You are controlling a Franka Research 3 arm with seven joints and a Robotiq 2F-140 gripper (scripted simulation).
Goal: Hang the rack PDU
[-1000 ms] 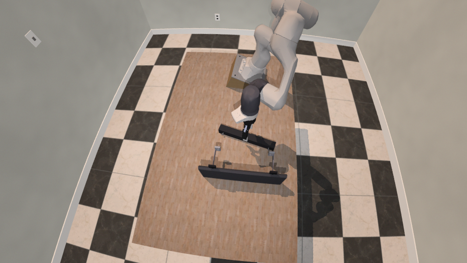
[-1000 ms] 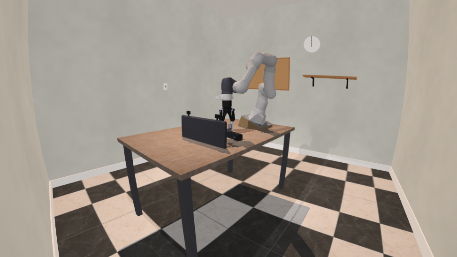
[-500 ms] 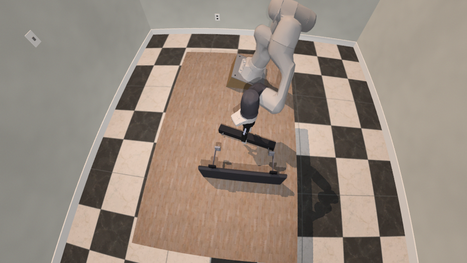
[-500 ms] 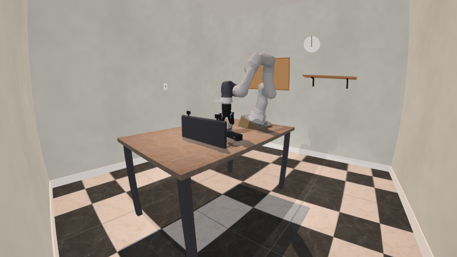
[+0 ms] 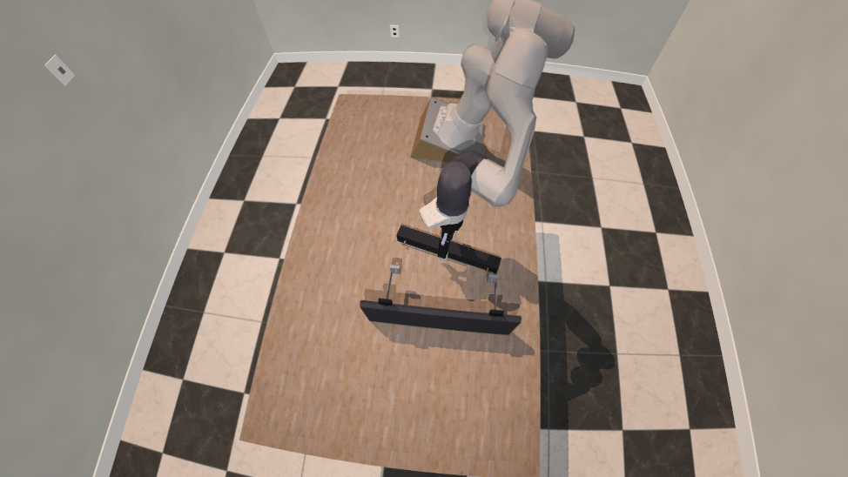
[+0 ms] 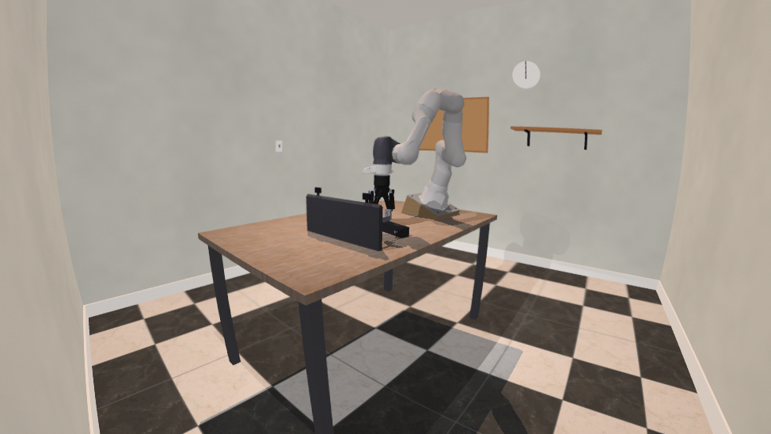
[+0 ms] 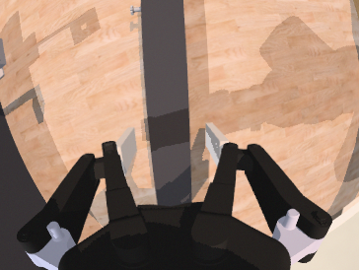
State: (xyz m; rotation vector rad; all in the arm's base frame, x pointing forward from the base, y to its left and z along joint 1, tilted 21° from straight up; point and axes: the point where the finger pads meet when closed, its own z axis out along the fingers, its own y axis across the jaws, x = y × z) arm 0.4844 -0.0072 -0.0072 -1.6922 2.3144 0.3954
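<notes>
My hand is 20 mm short of the rack PDU and 20 mm above it. Round my hand: dark upright panel 260 mm ahead, 40 mm above, 20 mm to the right.
</notes>
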